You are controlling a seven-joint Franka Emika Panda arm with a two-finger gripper.
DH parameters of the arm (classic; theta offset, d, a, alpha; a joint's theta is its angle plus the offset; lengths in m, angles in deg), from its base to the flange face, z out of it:
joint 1: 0 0.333 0 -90
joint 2: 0 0 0 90
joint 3: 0 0.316 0.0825 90
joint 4: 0 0 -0.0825 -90
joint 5: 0 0.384 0 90
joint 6: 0 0 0.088 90
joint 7: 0 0.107 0 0
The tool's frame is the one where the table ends.
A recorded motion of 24 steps. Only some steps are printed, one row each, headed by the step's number.
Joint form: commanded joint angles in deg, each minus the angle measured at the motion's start. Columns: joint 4, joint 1, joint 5, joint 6, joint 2, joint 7, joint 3.
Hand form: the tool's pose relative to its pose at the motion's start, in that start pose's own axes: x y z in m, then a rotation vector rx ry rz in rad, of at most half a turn. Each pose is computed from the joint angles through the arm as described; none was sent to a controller.
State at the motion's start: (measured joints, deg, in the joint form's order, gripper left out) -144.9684 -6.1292 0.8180 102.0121 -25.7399 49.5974 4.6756
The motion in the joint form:
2: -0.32 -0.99 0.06 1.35 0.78 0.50 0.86
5: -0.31 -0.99 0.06 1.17 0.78 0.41 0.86
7: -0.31 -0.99 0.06 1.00 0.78 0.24 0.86
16: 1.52 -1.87 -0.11 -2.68 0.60 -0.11 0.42
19: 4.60 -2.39 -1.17 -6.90 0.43 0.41 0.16
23: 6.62 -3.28 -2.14 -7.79 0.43 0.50 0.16
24: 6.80 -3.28 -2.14 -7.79 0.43 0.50 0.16
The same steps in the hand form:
2: 0.0035 -0.0029 0.0053 0.0009 0.0049 0.0138
5: 0.0033 -0.0026 0.0055 -0.0014 0.0030 0.0123
7: 0.0031 -0.0024 0.0057 -0.0036 0.0011 0.0093
16: 0.0069 0.0061 -0.0050 -0.0215 -0.0235 0.0226
19: 0.0094 0.0133 -0.0253 -0.0428 -0.0253 0.0409
23: 0.0155 0.0176 -0.0406 -0.0364 -0.0036 0.0559
24: 0.0157 0.0175 -0.0421 -0.0340 -0.0015 0.0559

